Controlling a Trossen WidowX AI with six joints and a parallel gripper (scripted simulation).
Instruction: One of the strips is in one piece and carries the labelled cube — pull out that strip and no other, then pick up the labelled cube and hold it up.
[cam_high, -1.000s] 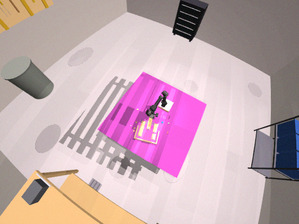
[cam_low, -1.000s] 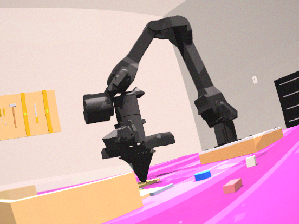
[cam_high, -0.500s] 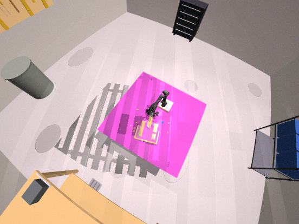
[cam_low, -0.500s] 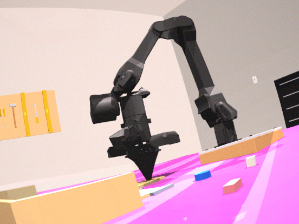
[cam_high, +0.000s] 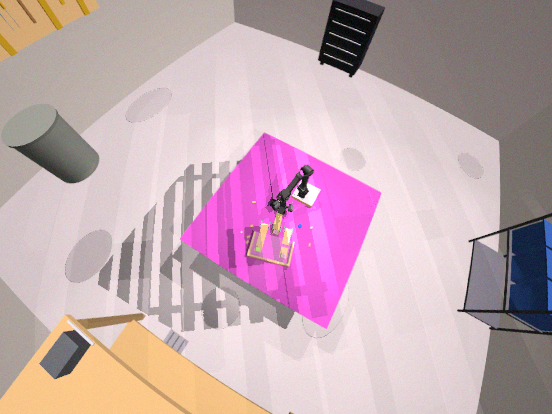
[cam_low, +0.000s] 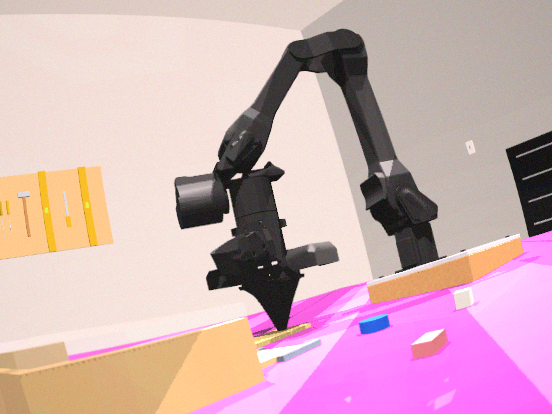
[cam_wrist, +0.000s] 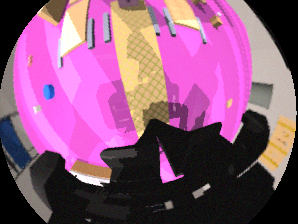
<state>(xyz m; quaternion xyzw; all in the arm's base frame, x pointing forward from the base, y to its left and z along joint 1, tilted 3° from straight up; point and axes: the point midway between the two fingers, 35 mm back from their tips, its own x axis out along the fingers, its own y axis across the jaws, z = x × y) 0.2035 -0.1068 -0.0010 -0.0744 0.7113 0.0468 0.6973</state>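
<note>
Right now the tan strip is 9 cm ahead of my gripper tip and 2 cm to the left of it. Round my gripper tip: blue disc: 6 cm ahead, 20 cm to the left; pink block: 17 cm ahead, 34 cm to the left; white cube: 3 cm ahead, 29 cm to the left.
</note>
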